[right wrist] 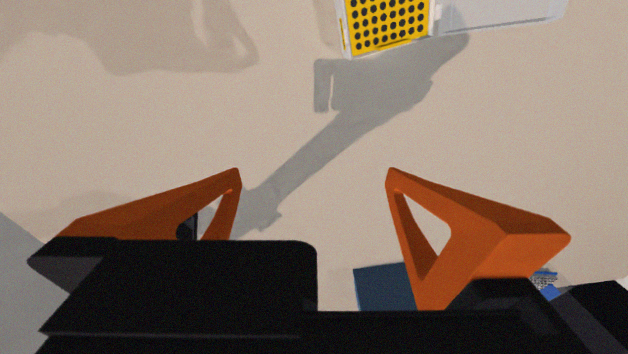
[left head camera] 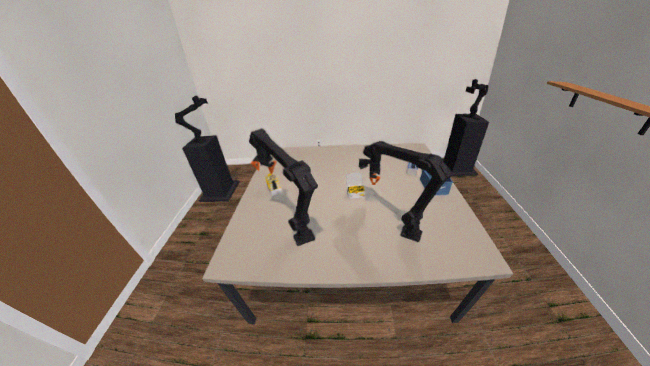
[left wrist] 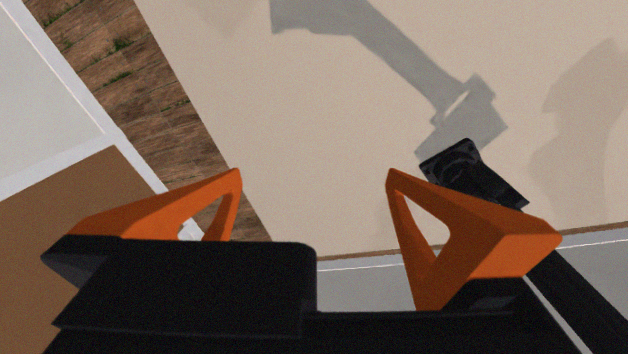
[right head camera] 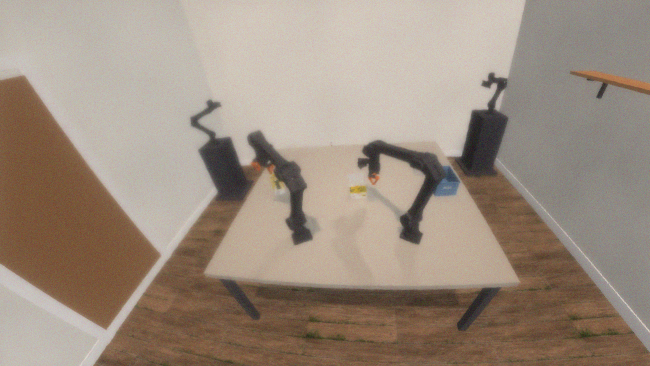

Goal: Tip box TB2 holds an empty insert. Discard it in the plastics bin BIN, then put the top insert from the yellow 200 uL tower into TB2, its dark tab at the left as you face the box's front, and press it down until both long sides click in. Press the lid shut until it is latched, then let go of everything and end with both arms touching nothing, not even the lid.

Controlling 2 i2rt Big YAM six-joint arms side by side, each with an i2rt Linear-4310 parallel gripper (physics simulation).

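Pixels of known places: left gripper, fingertip midpoint: point(left head camera: 265, 171) point(left wrist: 313, 176) point(right head camera: 265, 172); right gripper, fingertip midpoint: point(right wrist: 313, 176) point(left head camera: 373, 180) point(right head camera: 374, 180); left arm's base, origin of the base link: point(left head camera: 304, 238) point(left wrist: 449, 163) point(right head camera: 302, 237); right arm's base, origin of the base link: point(left head camera: 411, 234) point(right head camera: 411, 236).
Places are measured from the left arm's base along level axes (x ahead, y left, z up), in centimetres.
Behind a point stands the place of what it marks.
Observation:
Tip box TB2 point(left head camera: 356, 193) {x 18.6, y -47.2, z 4.2 cm} point(right head camera: 357, 195) {x 18.5, y -46.5, z 2.9 cm} stands mid-table with a yellow holed insert point(left head camera: 355, 189) {x 22.3, y -48.5, z 4.9 cm} point(right wrist: 390, 24) {x 21.2, y -52.4, z 4.9 cm} in it. Part of the box is cut off in the right wrist view, and neither the insert's tabs nor its seating can be made out. Its clear lid point(left head camera: 354, 178) {x 29.1, y -51.4, z 9.7 cm} point(right wrist: 500, 16) {x 27.5, y -56.1, z 9.7 cm} is open. The yellow tower point(left head camera: 272, 184) {x 51.4, y 6.6, z 9.8 cm} point(right head camera: 276, 183) {x 51.6, y 6.1, z 10.4 cm} stands at the left. The blue bin BIN point(left head camera: 439, 186) point(right head camera: 446, 187) {x -7.7, y -103.0, z 7.4 cm} point(right wrist: 382, 286) {x 0.6, y -98.9, z 5.4 cm} is at the right. My left gripper point(left head camera: 264, 167) {x 32.2, y 10.5, z 33.6 cm} point(left wrist: 313, 176) {x 32.2, y 10.5, z 33.6 cm} is open and empty above the tower. My right gripper point(left head camera: 375, 180) {x 9.6, y -54.9, z 18.9 cm} point(right wrist: 313, 176) {x 9.6, y -54.9, z 18.9 cm} is open and empty, raised to the right of TB2.
A blue and white tower point(left head camera: 412, 168) {x 22.8, y -103.3, z 6.4 cm} point(right wrist: 544, 280) {x 29.5, y -104.5, z 11.5 cm} stands behind the right arm, near the bin. The right arm partly hides the bin in the left head camera. The left arm partly hides the yellow tower in the right head camera. The table point(left head camera: 320, 265) {x -22.4, y -1.6, z 0.0 cm} holds both arm bases.

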